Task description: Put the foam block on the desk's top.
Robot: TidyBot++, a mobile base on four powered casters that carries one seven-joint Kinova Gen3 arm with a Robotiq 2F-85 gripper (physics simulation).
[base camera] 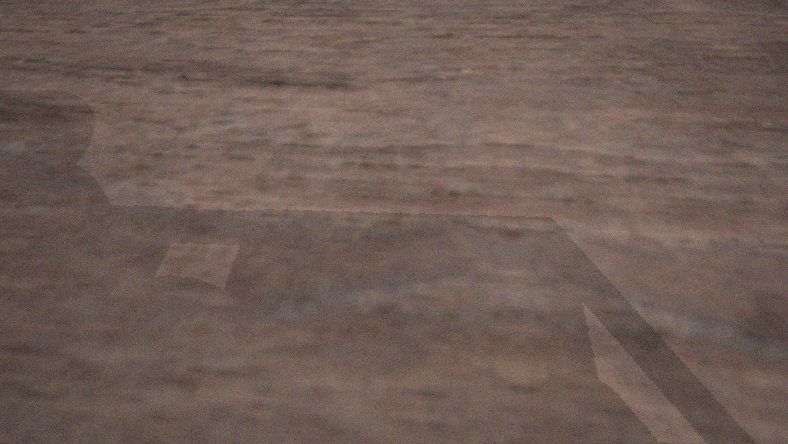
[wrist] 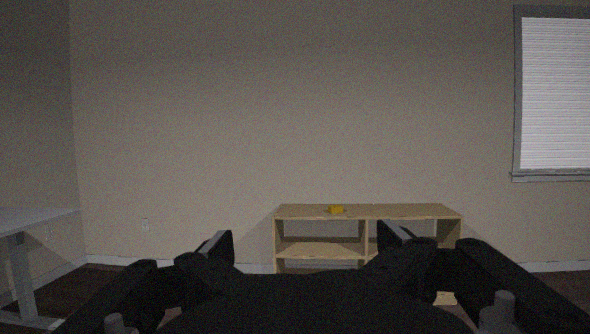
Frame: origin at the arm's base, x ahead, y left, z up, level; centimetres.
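Where they show: gripper, fingertip midpoint: point(wrist: 304, 241).
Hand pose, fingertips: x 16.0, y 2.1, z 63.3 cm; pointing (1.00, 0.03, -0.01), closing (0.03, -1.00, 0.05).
Observation:
After its pixels a point has its place.
A small yellow block point(wrist: 335, 209) @(x 177.0, y -14.6, z 24.0 cm), which looks like the foam block, lies on the top board of a low wooden shelf unit point(wrist: 410, 212) @(x 175.7, y -64.3, z 21.4 cm) against the far wall in the wrist view. My gripper point(wrist: 304, 241) @(x 16.0, y 2.1, z 63.3 cm) is open, its black fingers wide apart with nothing between them. It is well away from the block, which shows beyond and above the gap between the fingertips. A desk point(wrist: 37, 218) @(x 121.4, y 148.7, z 32.4 cm) with a pale top and grey legs shows in part at the left edge of the wrist view. Block, desk and gripper do not show in the base camera view.
A window point(wrist: 555, 95) @(x 202.1, y -189.3, z 102.4 cm) with a blind is in the wall at the right of the wrist view. A wall outlet point(wrist: 145, 224) @(x 216.5, y 147.0, z 0.5 cm) is left of the shelf unit. The base camera view shows brown wood-grain floor point(base camera: 386, 121) @(x 56.3, y 6.5, z -39.6 cm) with the robot's shadow across it.

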